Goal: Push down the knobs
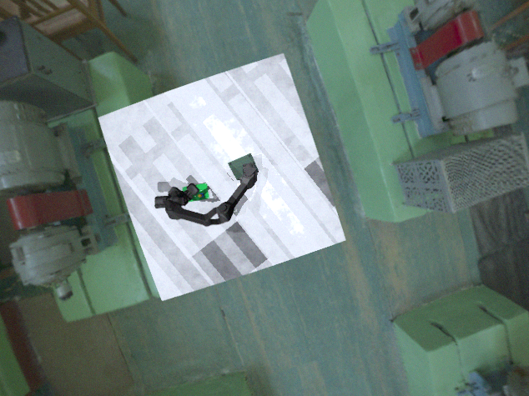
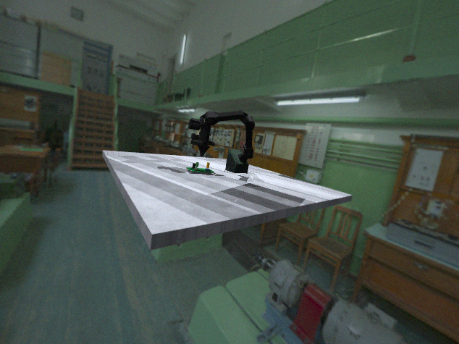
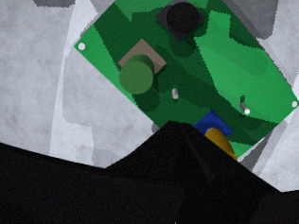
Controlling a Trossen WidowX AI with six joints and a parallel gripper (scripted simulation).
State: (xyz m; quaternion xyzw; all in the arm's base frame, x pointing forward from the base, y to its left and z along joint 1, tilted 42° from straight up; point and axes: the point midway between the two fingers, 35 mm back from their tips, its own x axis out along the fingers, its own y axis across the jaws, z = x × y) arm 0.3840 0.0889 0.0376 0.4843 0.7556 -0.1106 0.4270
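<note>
Right now my gripper tip is 2 cm short of the green knob and 5 cm above it.
</note>
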